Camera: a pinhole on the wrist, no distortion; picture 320 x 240 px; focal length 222.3 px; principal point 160.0 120.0 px. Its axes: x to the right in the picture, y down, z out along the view. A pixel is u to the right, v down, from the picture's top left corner.
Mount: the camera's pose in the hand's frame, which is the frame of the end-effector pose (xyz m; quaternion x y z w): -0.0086 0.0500 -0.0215 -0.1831 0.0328 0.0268 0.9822
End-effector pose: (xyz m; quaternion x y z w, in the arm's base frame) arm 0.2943 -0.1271 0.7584 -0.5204 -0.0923 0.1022 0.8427
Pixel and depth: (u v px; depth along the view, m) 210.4 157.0 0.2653
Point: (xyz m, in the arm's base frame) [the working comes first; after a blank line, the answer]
In the camera's frame: 0.0601 0.0442 0.2653

0.2867 0.1488 0.6823
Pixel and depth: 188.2 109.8 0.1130
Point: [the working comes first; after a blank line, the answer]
In the camera's frame: 0.0143 -0.0052 0.1130

0.2773 -0.0134 0.7187
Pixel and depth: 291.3 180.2 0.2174
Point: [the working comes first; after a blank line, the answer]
In the camera's frame: 0.1284 0.0589 0.2174

0.3631 0.1186 0.6620
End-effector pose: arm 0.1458 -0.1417 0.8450 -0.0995 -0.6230 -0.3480 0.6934
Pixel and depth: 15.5 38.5 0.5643
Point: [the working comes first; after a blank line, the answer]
In the camera's frame: -0.3668 -0.2069 0.5643

-0.3008 0.3567 0.6742
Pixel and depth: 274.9 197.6 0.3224
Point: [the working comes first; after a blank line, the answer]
In the camera's frame: 0.1666 0.1125 0.3224

0.1318 0.1325 1.1299
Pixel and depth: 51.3 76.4 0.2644
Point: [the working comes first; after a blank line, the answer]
In the camera's frame: -0.1293 -0.0519 0.2644

0.0029 0.1136 0.8121
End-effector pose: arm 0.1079 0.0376 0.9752 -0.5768 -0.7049 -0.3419 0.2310
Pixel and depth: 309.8 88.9 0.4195
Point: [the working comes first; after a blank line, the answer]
In the camera's frame: 0.2827 -0.0587 0.4195

0.2189 0.5262 0.9819
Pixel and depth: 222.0 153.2 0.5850
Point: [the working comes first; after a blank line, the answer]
In the camera's frame: 0.1632 0.0874 0.5850

0.4392 0.5500 0.8641
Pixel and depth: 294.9 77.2 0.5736
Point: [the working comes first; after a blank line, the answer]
In the camera's frame: 0.3481 -0.1104 0.5736

0.2220 0.6953 0.9359
